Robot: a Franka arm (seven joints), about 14 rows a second.
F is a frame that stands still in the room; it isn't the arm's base.
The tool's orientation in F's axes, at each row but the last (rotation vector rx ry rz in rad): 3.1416, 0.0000, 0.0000; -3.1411, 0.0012, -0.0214; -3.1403, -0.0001, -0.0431; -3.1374, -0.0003, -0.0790; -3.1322, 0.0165, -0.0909; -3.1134, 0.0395, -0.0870; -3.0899, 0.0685, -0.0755; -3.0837, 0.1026, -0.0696; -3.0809, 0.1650, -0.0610; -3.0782, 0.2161, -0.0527; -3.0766, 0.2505, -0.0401; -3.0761, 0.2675, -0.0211
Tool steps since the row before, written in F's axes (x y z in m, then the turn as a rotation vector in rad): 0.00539, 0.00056, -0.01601, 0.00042, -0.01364, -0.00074; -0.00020, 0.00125, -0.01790, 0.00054, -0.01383, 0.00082; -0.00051, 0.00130, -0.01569, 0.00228, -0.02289, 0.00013; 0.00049, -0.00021, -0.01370, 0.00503, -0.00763, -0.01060; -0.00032, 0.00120, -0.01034, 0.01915, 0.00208, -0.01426; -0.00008, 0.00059, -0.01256, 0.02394, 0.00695, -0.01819; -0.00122, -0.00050, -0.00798, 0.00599, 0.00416, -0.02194; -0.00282, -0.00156, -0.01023, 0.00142, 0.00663, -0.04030; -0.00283, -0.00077, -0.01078, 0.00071, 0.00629, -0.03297; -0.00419, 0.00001, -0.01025, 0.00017, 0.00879, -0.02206; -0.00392, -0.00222, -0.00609, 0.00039, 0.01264, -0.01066; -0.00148, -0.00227, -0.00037, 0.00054, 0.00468, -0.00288
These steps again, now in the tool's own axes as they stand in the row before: 0.00539, -0.00056, 0.01601, 0.00042, 0.01364, 0.00074; -0.00044, -0.00124, 0.01790, 0.00056, 0.01383, -0.00082; -0.00094, -0.00128, 0.01567, 0.00228, 0.02289, -0.00009; -0.00020, 0.00025, 0.01371, 0.00449, 0.00767, 0.01082; -0.00093, -0.00111, 0.01031, 0.01827, -0.00216, 0.01536; -0.00079, -0.00024, 0.01255, 0.02270, -0.00704, 0.01968; -0.00158, 0.00096, 0.00788, 0.00474, -0.00329, 0.02239; -0.00315, 0.00232, 0.00999, -0.00077, -0.00441, 0.04062; -0.00312, 0.00168, 0.01059, -0.00117, -0.00442, 0.03326; -0.00446, 0.00116, 0.01007, -0.00173, -0.00744, 0.02248; -0.00364, 0.00316, 0.00584, -0.00190, -0.01192, 0.01131; -0.00107, 0.00251, 0.00022, -0.00030, -0.00454, 0.00313
